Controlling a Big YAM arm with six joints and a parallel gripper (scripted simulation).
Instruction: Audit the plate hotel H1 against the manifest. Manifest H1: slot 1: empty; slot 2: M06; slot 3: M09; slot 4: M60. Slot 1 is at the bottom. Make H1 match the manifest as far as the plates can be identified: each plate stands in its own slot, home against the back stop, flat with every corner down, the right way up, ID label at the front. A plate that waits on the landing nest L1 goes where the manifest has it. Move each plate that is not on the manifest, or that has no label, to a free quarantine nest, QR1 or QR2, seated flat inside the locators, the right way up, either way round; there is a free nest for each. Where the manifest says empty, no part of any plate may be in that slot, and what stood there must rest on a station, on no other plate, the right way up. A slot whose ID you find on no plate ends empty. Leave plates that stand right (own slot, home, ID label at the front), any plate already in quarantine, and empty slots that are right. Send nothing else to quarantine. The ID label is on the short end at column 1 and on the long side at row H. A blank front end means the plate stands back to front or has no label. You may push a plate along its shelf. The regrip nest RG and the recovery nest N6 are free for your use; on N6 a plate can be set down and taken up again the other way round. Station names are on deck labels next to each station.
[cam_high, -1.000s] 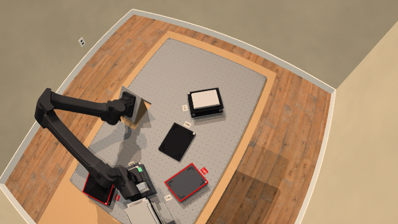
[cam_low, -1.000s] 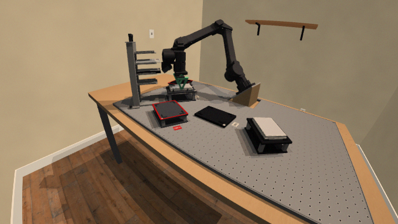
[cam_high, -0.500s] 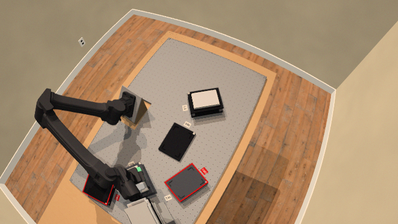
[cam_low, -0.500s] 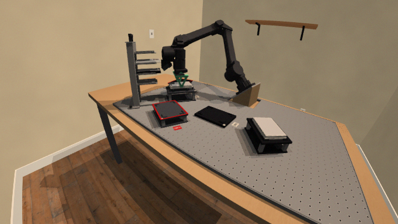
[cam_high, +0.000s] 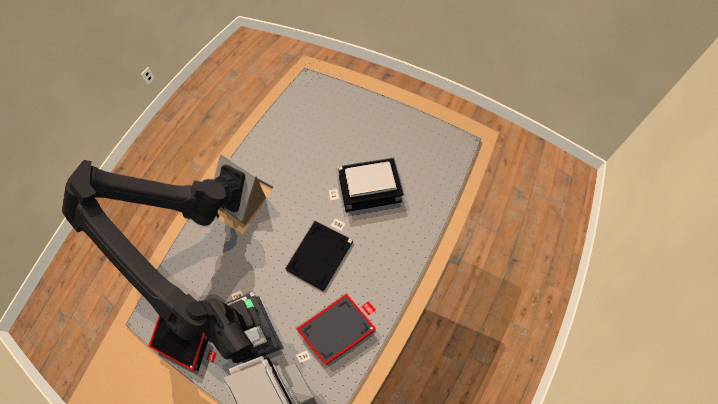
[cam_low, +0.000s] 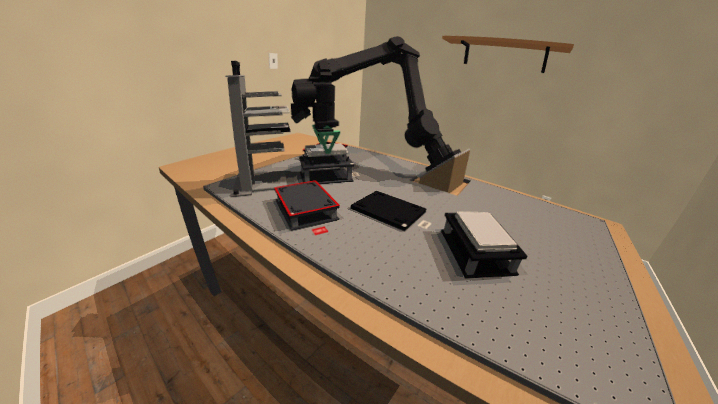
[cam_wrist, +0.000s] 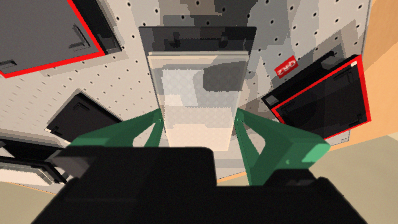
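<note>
My hand is 50 mm above the grey regrip nest. The rest, counted from my hand: H1 deck label (160 mm ahead, 100 mm below, 10 mm to the left); then dark plate (140 mm ahead, 100 mm to the right, 70 mm above); then red-edged quarantine nest (170 mm behind, 160 mm to the right, 70 mm below).
</note>
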